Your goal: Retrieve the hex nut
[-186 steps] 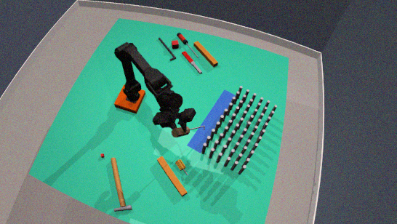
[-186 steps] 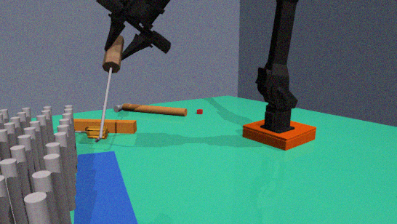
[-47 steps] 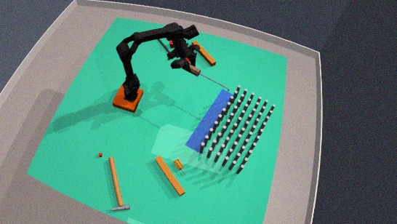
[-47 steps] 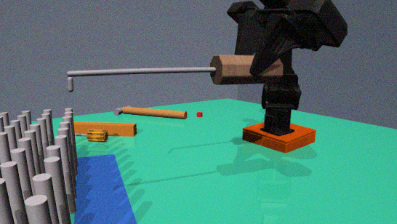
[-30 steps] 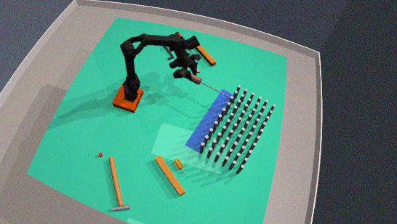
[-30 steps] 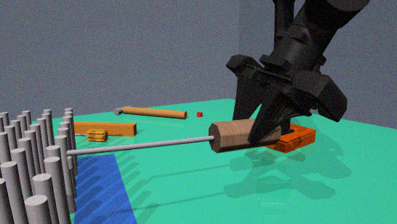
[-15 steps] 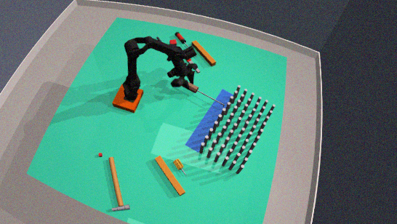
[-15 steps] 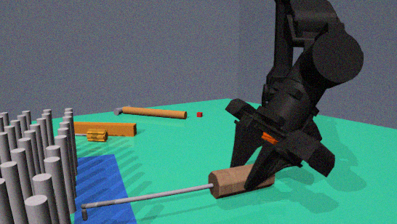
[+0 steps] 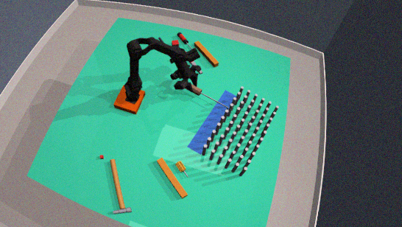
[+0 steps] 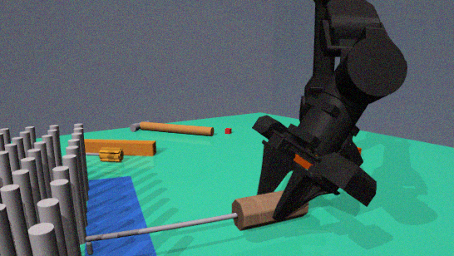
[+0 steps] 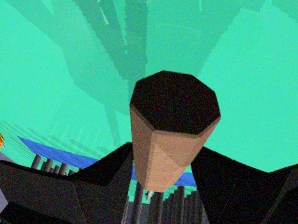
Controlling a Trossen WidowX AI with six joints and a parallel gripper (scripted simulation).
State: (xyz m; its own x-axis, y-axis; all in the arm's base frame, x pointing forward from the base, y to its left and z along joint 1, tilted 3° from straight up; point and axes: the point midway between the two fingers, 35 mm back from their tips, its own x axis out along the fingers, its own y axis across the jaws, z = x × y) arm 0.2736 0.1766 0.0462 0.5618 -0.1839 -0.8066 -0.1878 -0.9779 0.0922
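My gripper tip is 160 mm short of the blue taped strip, 120 mm to the left of it and 40 mm above it. Also, from my gripper tip: hook tool (100 mm ahead, 20 mm to the right); then hex nut (340 mm ahead, 60 mm to the right, 30 mm below); then red block (290 mm to the left, 240 mm behind, 20 mm below).
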